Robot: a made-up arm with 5 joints.
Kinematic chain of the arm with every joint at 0, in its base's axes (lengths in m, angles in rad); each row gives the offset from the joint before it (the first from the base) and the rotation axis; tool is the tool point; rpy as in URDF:
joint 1: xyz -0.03 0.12 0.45 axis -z
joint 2: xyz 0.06 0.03 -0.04 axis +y
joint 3: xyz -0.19 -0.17 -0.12 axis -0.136 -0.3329 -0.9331
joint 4: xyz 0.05 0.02 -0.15 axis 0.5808 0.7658 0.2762
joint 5: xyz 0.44 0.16 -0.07 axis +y
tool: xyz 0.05 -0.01 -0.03 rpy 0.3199 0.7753 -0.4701
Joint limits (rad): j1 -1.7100..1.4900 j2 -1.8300..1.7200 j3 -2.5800..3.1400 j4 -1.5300..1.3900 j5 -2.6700..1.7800
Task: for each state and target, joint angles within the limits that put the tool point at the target. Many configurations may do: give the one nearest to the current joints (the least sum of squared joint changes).
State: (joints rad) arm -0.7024 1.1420 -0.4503 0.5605 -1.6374
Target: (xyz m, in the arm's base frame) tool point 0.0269 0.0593 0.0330
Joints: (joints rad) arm -0.7405 1.2431 0.1628 -0.2930 -1.8599
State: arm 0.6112 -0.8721 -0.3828 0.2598 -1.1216
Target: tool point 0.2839 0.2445 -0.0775
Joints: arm 0.7161 -0.0302 -0.3549 0.6689 -0.9093
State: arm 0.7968 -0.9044 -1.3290 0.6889 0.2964
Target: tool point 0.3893 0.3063 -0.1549
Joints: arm 0.4646 -1.0555 -1.1177 0.5535 0.2268
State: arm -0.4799 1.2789 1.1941 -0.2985 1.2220
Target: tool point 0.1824 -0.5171 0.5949
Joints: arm -0.2819 1.2669 1.8216 -0.4307 1.1674
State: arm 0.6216 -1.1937 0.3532 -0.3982 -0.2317
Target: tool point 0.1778 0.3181 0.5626
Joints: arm 0.0468 -1.2184 -0.6415 -1.0549 -0.3920
